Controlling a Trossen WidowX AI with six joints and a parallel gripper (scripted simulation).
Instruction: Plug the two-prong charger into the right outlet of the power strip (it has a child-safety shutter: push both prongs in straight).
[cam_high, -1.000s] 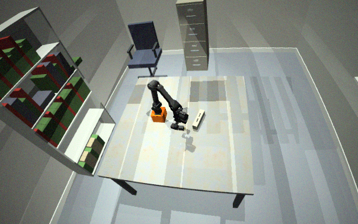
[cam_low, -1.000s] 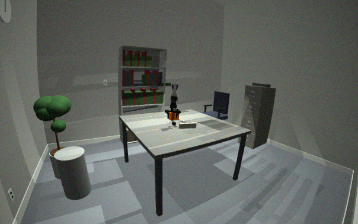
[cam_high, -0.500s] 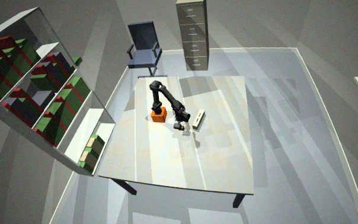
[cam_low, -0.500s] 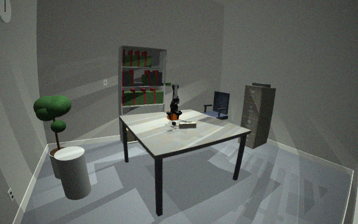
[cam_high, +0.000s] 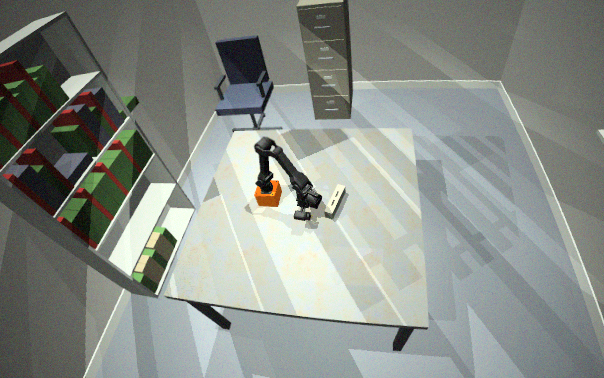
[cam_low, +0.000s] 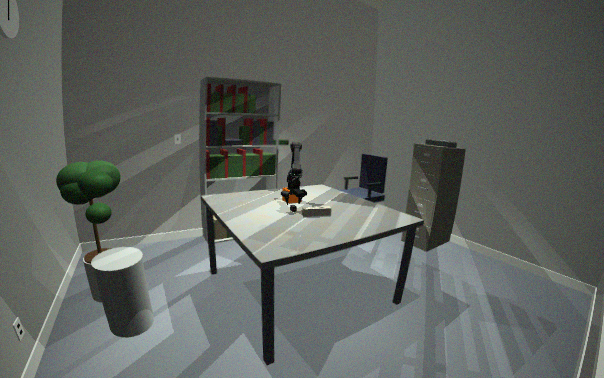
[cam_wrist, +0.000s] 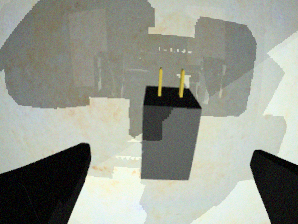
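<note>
My gripper tip is now 2 cm short of the two-prong charger and 3 cm above it.
</note>
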